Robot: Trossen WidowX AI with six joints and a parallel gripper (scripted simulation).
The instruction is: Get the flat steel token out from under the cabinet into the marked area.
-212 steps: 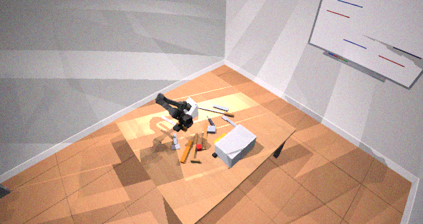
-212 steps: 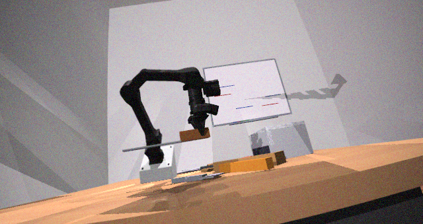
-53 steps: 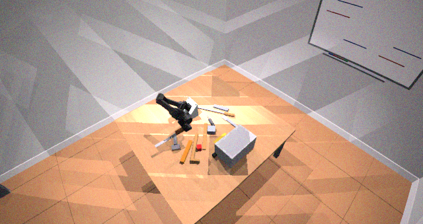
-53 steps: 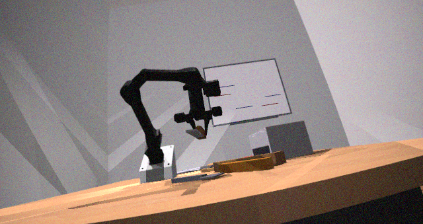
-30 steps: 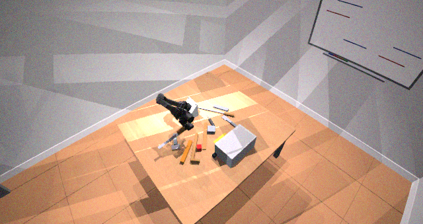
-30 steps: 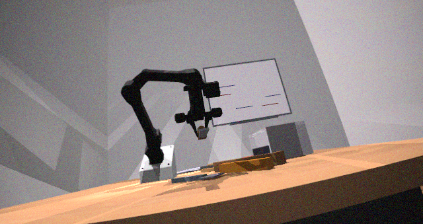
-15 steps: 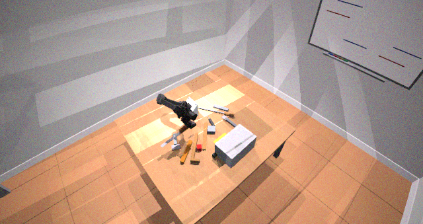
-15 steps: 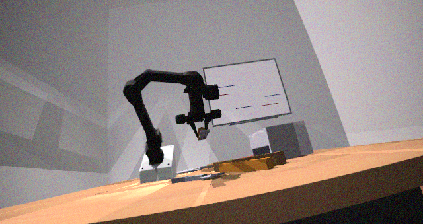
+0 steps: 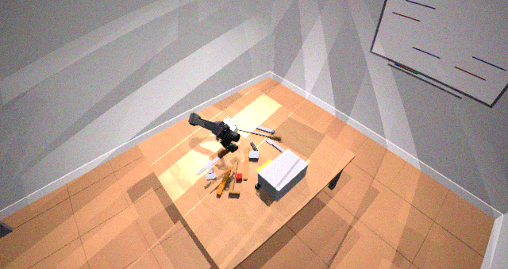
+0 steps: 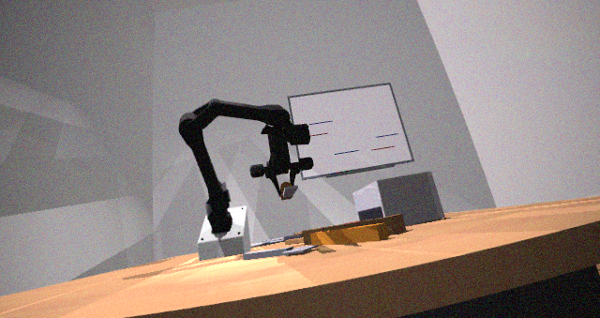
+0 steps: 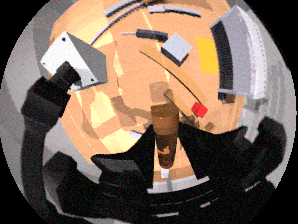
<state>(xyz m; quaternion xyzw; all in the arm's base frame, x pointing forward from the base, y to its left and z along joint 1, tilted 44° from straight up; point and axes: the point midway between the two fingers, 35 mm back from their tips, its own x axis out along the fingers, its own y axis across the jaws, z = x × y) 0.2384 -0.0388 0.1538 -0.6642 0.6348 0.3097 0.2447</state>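
The grey block is 18 cm to the left of my gripper tip, 13 cm below it and 7 cm ahead of it. From my gripper tip the other things lie so: orange bar 13 cm to the right, 13 cm below, 13 cm ahead; then thin wooden stick 14 cm below, 9 cm to the left, 8 cm ahead; then red block 17 cm ahead, 13 cm below, 3 cm to the right.
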